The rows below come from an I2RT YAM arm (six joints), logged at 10 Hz.
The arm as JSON. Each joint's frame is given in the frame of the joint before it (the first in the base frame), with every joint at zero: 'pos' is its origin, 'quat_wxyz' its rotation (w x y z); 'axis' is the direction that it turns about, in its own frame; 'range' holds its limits. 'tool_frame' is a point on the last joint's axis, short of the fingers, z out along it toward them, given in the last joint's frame.
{
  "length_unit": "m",
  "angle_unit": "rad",
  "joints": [
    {
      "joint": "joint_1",
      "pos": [
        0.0,
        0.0,
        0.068
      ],
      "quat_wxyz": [
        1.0,
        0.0,
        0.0,
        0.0
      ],
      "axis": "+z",
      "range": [
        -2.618,
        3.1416
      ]
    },
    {
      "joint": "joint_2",
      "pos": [
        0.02,
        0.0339,
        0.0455
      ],
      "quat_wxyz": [
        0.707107,
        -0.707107,
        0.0,
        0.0
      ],
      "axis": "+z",
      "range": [
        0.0,
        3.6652
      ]
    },
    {
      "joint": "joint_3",
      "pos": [
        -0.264,
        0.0,
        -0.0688
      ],
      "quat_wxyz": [
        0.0,
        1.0,
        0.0,
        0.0
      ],
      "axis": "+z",
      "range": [
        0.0,
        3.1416
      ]
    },
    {
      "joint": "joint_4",
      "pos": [
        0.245,
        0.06,
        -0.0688
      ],
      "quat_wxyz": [
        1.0,
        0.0,
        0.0,
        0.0
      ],
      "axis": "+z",
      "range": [
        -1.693,
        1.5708
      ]
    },
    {
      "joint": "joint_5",
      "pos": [
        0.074,
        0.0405,
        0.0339
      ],
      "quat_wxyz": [
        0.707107,
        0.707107,
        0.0,
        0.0
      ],
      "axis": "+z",
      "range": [
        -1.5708,
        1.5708
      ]
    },
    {
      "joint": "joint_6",
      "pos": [
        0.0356,
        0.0,
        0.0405
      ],
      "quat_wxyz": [
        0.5,
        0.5,
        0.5,
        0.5
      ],
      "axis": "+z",
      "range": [
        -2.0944,
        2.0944
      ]
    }
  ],
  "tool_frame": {
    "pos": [
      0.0,
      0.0,
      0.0
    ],
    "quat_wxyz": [
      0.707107,
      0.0,
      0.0,
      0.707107
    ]
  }
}
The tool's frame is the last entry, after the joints.
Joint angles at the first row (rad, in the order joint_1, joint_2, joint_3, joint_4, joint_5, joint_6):
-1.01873 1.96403 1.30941 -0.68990 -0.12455 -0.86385
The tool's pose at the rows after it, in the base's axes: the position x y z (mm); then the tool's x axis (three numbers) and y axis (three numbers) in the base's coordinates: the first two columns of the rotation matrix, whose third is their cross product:
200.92 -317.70 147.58 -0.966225 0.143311 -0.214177 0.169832 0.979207 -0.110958
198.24 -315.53 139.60 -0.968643 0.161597 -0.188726 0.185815 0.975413 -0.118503
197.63 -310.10 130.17 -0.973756 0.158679 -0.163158 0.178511 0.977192 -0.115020
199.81 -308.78 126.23 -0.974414 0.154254 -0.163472 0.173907 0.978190 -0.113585
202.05 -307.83 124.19 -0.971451 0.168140 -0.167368 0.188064 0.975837 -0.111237
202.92 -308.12 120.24 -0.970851 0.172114 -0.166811 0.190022 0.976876 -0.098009
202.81 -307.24 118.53 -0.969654 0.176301 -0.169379 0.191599 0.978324 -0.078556
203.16 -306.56 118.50 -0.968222 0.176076 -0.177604 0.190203 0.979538 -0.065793
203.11 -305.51 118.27 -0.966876 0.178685 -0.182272 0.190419 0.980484 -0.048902
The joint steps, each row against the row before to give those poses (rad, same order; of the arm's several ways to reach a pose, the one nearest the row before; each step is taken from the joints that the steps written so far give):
0.00343 -0.00037 -0.00725 0.00765 0.03547 0.01830
-0.00039 0.00494 -0.02633 0.02059 0.02785 0.01335
0.00803 0.00611 -0.03089 0.01678 0.01717 0.00002
0.00686 0.00761 -0.00649 0.01334 -0.00076 0.00228
0.00647 0.00459 -0.00265 0.00914 -0.00039 0.02097
0.00078 0.01297 0.00225 0.00081 -0.00801 0.00421
-0.00038 0.00458 0.00002 -0.00765 -0.01487 0.00343
0.00037 0.00000 -0.00001 -0.00342 -0.01488 0.00076
0.00001 0.00039 0.00004 -0.00843 -0.01488 0.00229

